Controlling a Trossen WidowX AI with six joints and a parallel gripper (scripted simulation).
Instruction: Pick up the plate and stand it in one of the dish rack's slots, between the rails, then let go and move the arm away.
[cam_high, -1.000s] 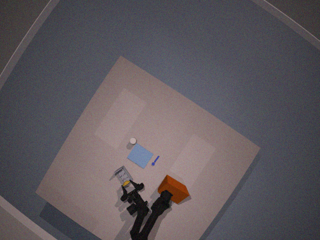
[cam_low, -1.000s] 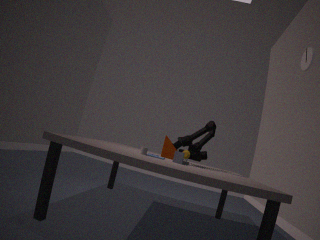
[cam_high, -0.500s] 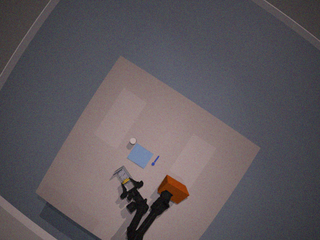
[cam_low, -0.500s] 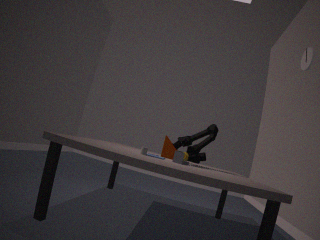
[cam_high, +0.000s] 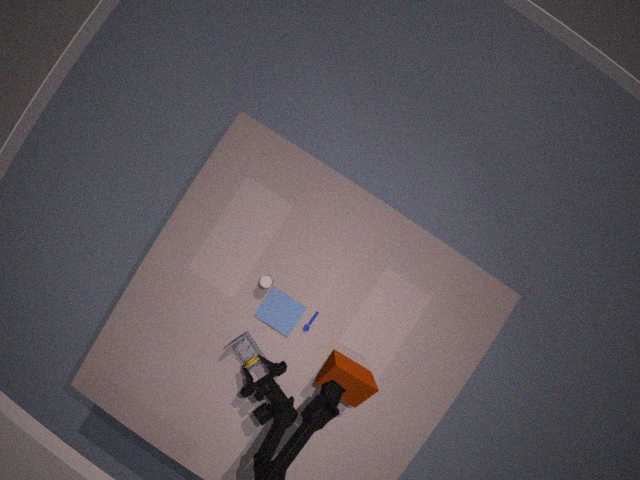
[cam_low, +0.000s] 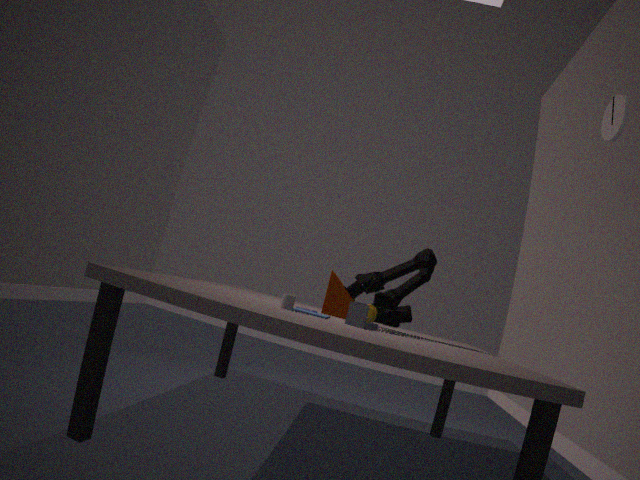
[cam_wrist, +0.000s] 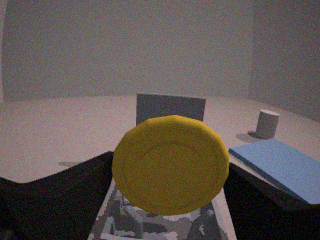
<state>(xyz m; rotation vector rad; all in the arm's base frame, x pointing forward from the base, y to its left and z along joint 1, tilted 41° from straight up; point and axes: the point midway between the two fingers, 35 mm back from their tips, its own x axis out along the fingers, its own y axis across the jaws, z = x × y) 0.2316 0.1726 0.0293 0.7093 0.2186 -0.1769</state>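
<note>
Right now my gripper tip is 1 cm past the yellow plate. From my gripper tip the other things lie so: blue spoon (24 cm to the right, 7 cm behind, 5 cm below); grey wire dish rack (3 cm below, 3 cm ahead, 1 cm to the right); white cup (25 cm to the right, 15 cm ahead, 3 cm below).
</note>
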